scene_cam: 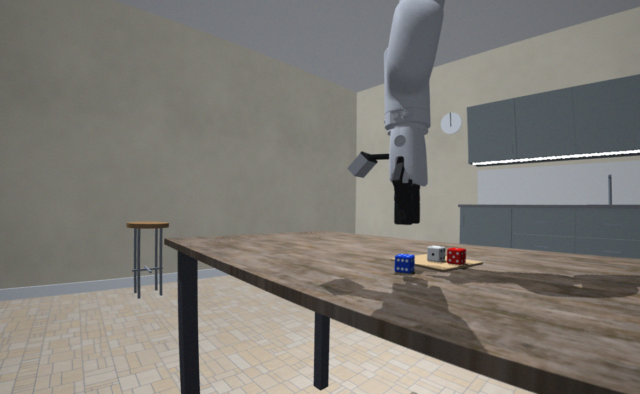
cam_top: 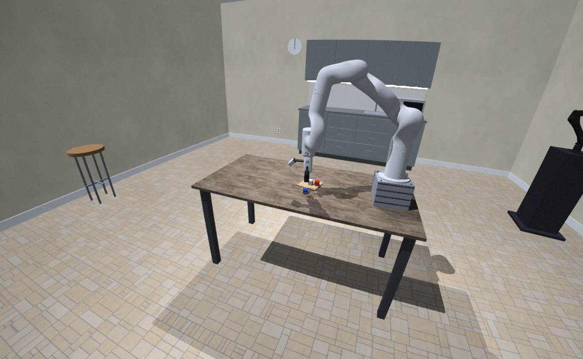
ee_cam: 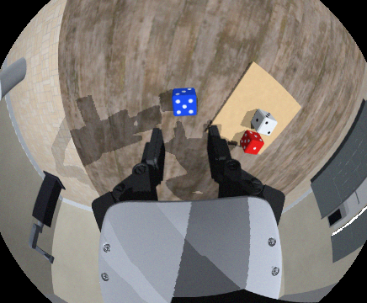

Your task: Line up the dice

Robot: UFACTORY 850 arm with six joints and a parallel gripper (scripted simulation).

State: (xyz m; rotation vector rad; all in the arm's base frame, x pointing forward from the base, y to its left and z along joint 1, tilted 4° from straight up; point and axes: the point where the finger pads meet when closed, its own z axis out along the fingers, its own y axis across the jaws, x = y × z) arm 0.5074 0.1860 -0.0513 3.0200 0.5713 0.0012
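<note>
Now: hand 90 mm above the blue die. Round my hand: red die 30 mm behind, 140 mm to the right, 90 mm below; then tan mat 20 mm ahead, 130 mm to the right, 110 mm below; then white die 20 mm ahead, 130 mm to the right, 90 mm below.
</note>
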